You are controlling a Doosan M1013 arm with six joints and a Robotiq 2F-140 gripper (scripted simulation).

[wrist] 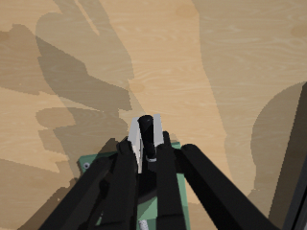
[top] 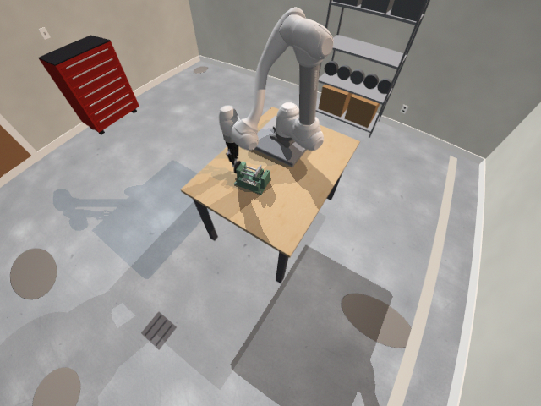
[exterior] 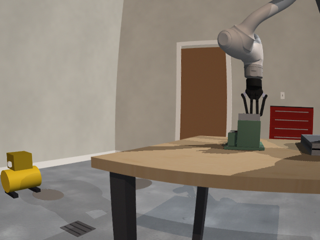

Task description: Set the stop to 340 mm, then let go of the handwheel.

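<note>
My gripper is now 2 cm above the black handwheel handle and 1 cm to the right of it. From my hand the other things lie so: grey stop block (19 cm to the left, 3 cm behind, 1 cm above).
</note>
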